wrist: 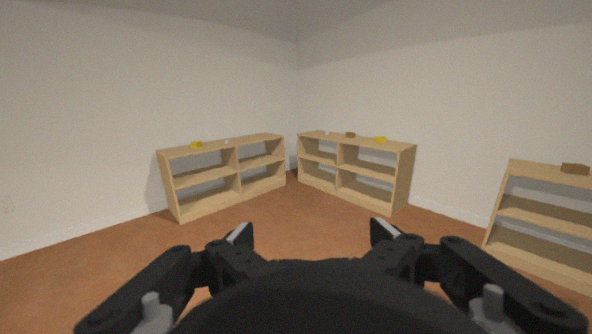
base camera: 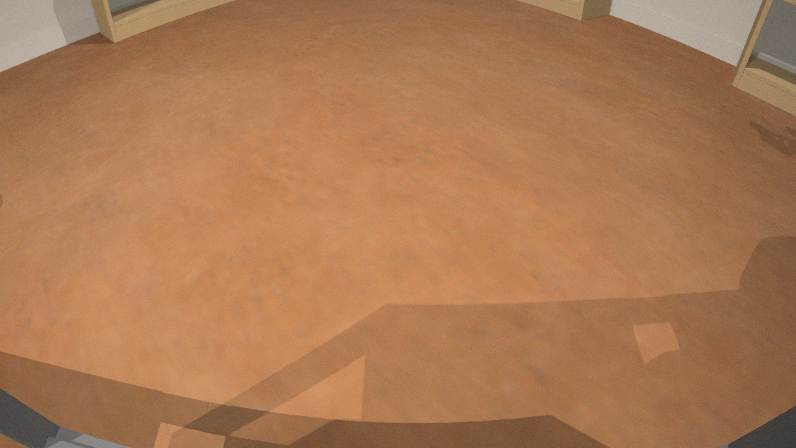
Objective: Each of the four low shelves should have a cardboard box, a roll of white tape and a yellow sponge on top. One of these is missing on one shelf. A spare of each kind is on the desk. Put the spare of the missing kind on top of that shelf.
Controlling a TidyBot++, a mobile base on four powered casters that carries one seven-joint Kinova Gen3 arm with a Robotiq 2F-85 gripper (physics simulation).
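Frame: origin at the arm's base, x left, y back, z up, level; centimetres.
Where they show: gripper, fingertip midpoint: [wrist: 311, 233].
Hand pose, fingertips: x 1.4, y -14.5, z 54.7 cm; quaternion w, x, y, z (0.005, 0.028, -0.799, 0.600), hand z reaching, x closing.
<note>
After its pixels a point has its place.
My gripper [wrist: 311, 233] @(x 1.4, y -14.5, z 54.7 cm) is open and empty, with floor between its fingers. In the wrist view the left low shelf [wrist: 232, 197] @(x 80.6, y -187.3, z -31.8 cm) has a yellow sponge [wrist: 196, 144] @(x 105.1, y -180.2, z 24.7 cm) and a small white tape roll [wrist: 226, 142] @(x 84.4, y -198.8, z 22.4 cm) on top; no cardboard box shows on it. The middle low shelf [wrist: 407, 175] @(x -86.2, y -184.8, z -5.7 cm) has a white tape roll [wrist: 327, 133] @(x -17.1, y -244.2, z 22.6 cm), a cardboard box [wrist: 350, 134] @(x -39.3, y -222.4, z 25.2 cm) and a yellow sponge [wrist: 380, 139] @(x -63.3, y -200.0, z 24.4 cm) on top. The right low shelf [wrist: 532, 171] @(x -129.0, y -121.5, z 21.3 cm) is cut off by the view's edge; a cardboard box [wrist: 575, 168] @(x -148.1, y -116.7, z 24.9 cm) stands on its visible part. The desk does not show.
The left and middle shelves stand on either side of the room's corner, with a narrow gap between them. White walls [wrist: 90, 100] @(x 169.6, y -152.5, z 66.0 cm) rise behind the shelves. In the base camera view, lower parts of shelves show at the top edge, beyond the brown floor [base camera: 389, 194] @(x 1.3, y -53.4, z -39.7 cm).
</note>
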